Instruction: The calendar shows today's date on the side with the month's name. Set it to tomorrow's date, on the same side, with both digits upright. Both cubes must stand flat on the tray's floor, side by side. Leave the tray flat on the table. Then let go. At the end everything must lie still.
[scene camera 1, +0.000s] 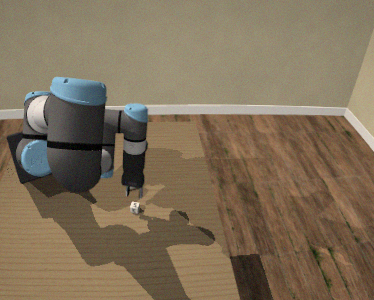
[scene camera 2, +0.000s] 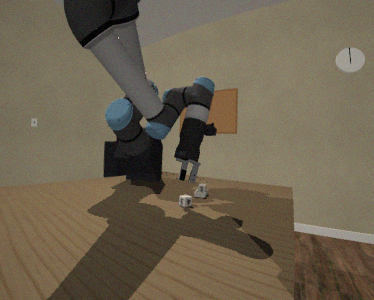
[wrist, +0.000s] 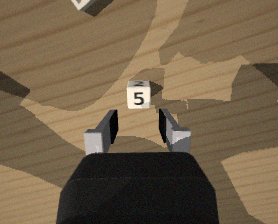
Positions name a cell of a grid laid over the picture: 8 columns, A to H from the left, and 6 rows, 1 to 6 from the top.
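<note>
You can spot my gripper (scene camera 2: D4) from out in the scene, and the wrist view has the gripper (wrist: D4) too.
</note>
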